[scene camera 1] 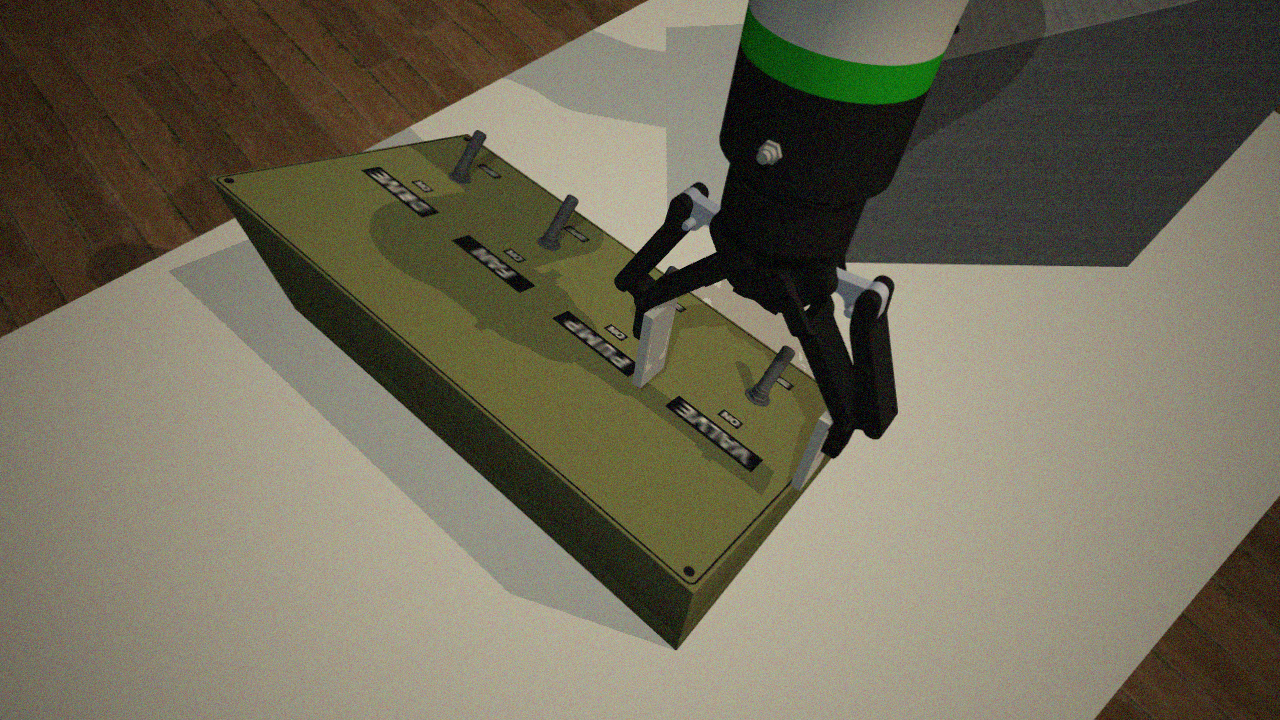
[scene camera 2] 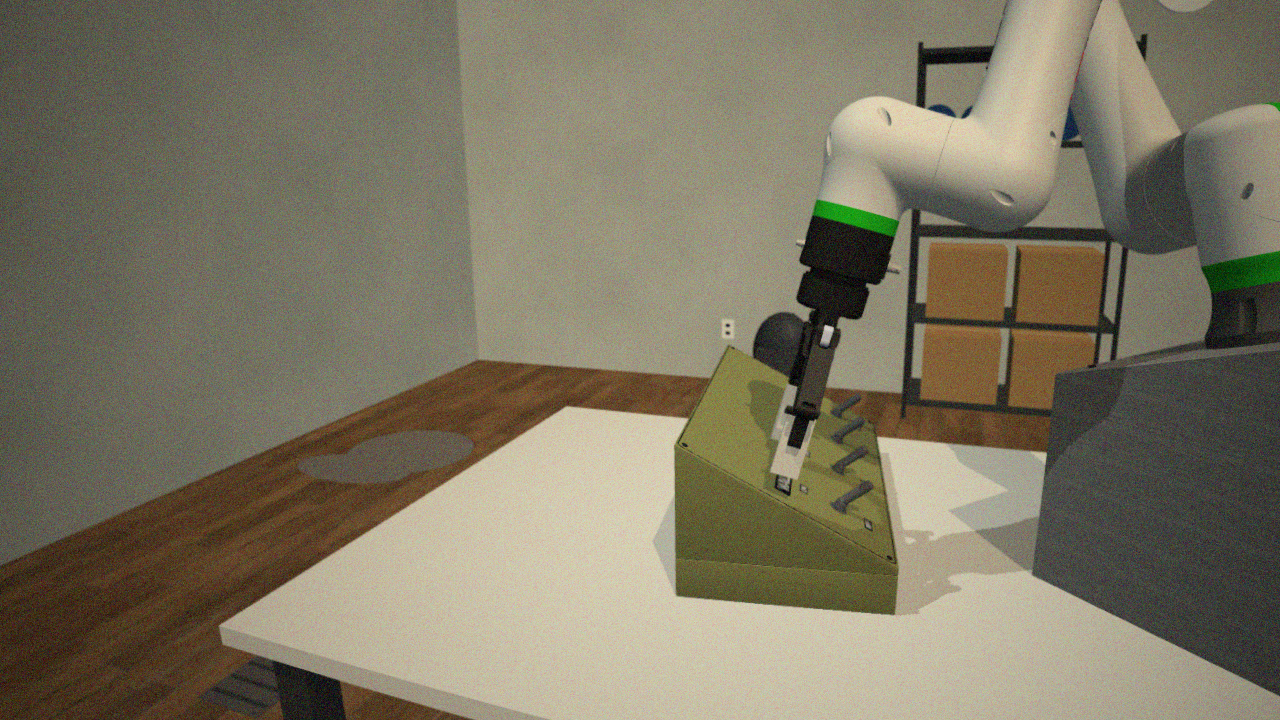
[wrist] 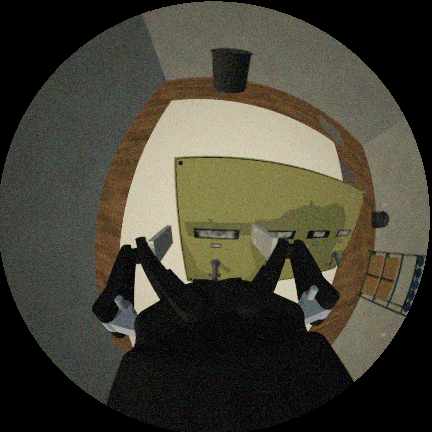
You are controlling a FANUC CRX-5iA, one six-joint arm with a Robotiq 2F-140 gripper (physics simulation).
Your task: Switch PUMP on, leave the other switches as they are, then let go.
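Frame: origin at the arm's base, x back, y right, z up, level; millimetres.
Seen in the pictures: gripper, between the fingertips: (scene camera 1: 723, 422) (scene camera 2: 782, 456) (wrist: 211, 233).
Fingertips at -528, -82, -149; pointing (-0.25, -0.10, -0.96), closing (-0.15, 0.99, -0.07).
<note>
A point is followed by its place in that frame, as x, y, z.
The olive sloped panel (scene camera 1: 429, 349) @(-650, 96, -122) (scene camera 2: 778, 537) @(-522, -145, -221) (wrist: 220, 190) @(-596, -76, -143) carries a row of grey levers. The PUMP lever (scene camera 1: 672, 270) @(-443, 52, -176) (scene camera 2: 849, 460) @(-459, 45, -195) is largely hidden by a finger in scene camera 1; in scene camera 2 it leans away from its ON plate. The PUMP label (scene camera 1: 590, 340) @(-540, 49, -177) (wrist: 284, 234) @(-539, 60, -178) is partly covered. The VALVE lever (scene camera 1: 769, 376) @(-453, -69, -192) (scene camera 2: 852, 497) @(-448, -74, -195) (wrist: 215, 269) @(-454, -67, -194) and FAN lever (scene camera 1: 558, 222) @(-472, 168, -191) (scene camera 2: 847, 429) @(-469, 166, -194) lean the same way. My gripper (scene camera 1: 719, 435) @(-528, -82, -149) (scene camera 2: 782, 454) @(-528, -82, -149) (wrist: 211, 233) @(-528, -82, -149) is open and empty, low over the VALVE section, one finger beside PUMP, the other at the panel's end edge.
Another lever (scene camera 1: 467, 157) @(-482, 287, -192) (scene camera 2: 845, 406) @(-480, 284, -196) stands at the panel's far end. The panel rests on a white table (scene camera 1: 313, 582) @(-817, 94, -307) (scene camera 2: 483, 555) @(-906, -124, -307) (wrist: 215, 125) @(-902, -124, -307). A grey block (scene camera 2: 1154, 483) @(-138, -93, -142) bears the arm. A shelf rack (scene camera 2: 1011, 232) and a dark bin (wrist: 230, 71) stand beyond the table.
</note>
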